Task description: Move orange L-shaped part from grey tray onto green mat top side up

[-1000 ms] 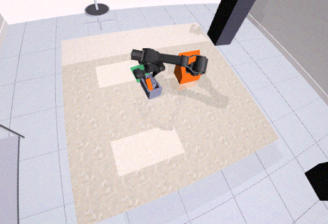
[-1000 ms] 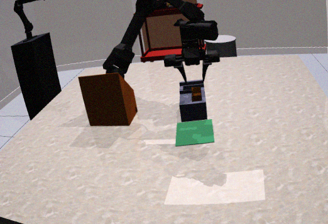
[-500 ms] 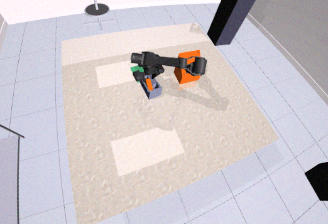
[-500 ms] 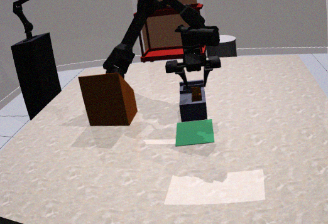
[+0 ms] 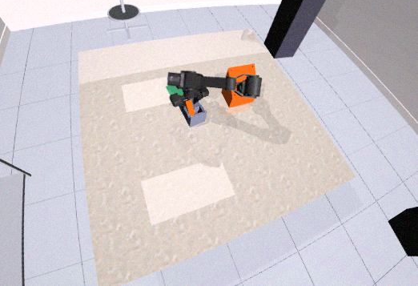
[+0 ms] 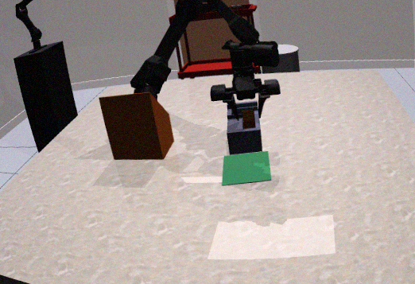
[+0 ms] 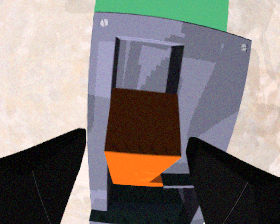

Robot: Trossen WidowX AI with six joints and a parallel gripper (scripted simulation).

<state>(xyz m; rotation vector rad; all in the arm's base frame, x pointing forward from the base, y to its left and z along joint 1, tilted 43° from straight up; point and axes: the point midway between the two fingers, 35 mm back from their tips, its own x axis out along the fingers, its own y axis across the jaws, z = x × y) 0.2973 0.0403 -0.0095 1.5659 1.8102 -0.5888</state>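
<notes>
The orange L-shaped part is 2 cm behind my gripper tip, 3 cm to the left of it and 3 cm below it. The rest, counted from my gripper tip: green mat 1 cm ahead, 15 cm to the right, 8 cm below.
</notes>
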